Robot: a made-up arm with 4 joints.
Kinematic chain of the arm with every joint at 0, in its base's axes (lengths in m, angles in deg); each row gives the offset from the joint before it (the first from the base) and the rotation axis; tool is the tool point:
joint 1: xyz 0 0 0.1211 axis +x
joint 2: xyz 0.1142 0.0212 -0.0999 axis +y
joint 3: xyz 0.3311 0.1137 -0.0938 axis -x
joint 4: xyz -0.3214 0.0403 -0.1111 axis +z
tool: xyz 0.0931 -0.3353 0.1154
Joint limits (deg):
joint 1: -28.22..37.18
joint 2: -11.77..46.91
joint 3: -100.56..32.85
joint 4: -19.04..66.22
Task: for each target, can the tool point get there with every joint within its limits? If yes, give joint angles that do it. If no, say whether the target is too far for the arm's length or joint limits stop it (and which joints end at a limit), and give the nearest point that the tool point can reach.
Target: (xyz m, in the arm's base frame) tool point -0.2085 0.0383 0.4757
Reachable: no: joint limits stop it (at a limit: joint 1, joint 2, joint 3, joint 4) | nearest point 0.0872 -0.1194 0.1539 | short by 0.465 m
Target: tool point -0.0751 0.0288 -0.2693
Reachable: yes | joints 10.51 39.95 -55.33 -10.42
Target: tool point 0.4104 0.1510 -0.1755
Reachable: yes | joints 18.80 -3.26 -61.51 36.15
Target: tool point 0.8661 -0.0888 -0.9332
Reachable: no: too far | nearest point 0.3611 -0.0362 -0.3250 | short by 0.792 m
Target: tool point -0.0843 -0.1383 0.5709
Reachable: no: joint limits stop it (at a limit: joint 1, joint 2, joint 3, joint 4) | nearest point 0.0872 -0.1194 0.1539 | short by 0.451 m
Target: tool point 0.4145 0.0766 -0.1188
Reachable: yes | joints 19.33 -1.10 -25.75 40.22
